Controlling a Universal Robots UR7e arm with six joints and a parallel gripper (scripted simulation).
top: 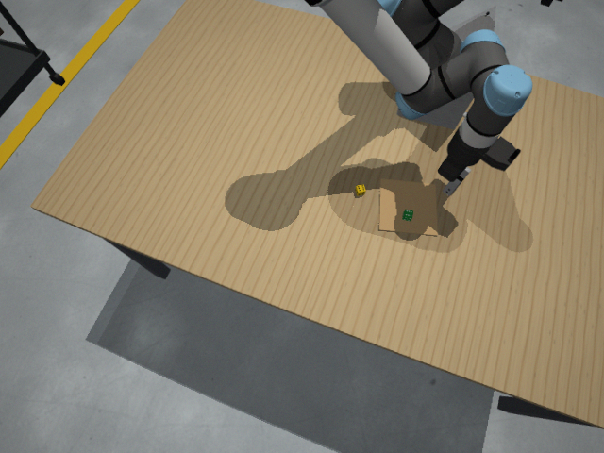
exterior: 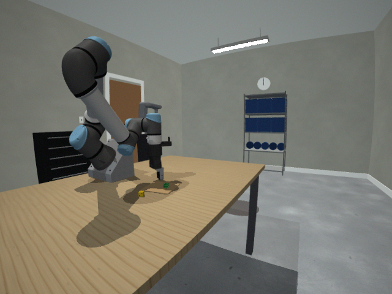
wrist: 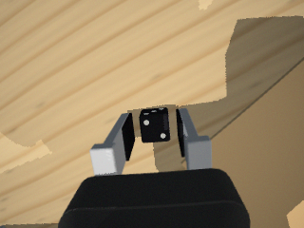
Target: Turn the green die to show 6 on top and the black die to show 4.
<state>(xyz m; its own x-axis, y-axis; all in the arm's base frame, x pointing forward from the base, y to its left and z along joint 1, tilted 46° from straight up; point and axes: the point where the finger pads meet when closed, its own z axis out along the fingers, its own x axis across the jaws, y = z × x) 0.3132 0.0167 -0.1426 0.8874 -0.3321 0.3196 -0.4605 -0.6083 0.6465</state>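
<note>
My gripper is now 10 mm above the black die. From my hand the other things lie so: green die 110 mm ahead, 90 mm to the right, 10 mm below; yellow die 220 mm to the right, 70 mm ahead, 10 mm below; tan mat 100 mm to the right, 80 mm ahead, 20 mm below.
</note>
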